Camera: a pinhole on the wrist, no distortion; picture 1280 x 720 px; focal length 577.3 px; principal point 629.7 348.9 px. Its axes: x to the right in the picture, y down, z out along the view. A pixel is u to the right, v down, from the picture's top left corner.
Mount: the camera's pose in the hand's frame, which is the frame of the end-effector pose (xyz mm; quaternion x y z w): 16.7 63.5 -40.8 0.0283 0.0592 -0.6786 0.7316
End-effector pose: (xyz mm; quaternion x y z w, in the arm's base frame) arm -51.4 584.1 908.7 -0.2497 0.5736 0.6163 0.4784
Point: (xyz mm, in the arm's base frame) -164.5 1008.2 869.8
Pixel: 483 608
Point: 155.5 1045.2 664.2
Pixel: 920 575
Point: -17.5 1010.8 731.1
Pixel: 751 644
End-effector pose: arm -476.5 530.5 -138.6 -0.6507 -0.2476 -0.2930 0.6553
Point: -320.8 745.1 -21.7
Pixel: 667 657
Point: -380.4 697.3 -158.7
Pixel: 520 402
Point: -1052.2 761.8 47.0
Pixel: outside the picture
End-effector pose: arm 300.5 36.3 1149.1 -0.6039 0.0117 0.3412 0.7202
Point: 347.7 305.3 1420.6
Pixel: 1051 340
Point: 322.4 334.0 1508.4
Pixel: 1056 274
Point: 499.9 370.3 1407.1
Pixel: 1155 568
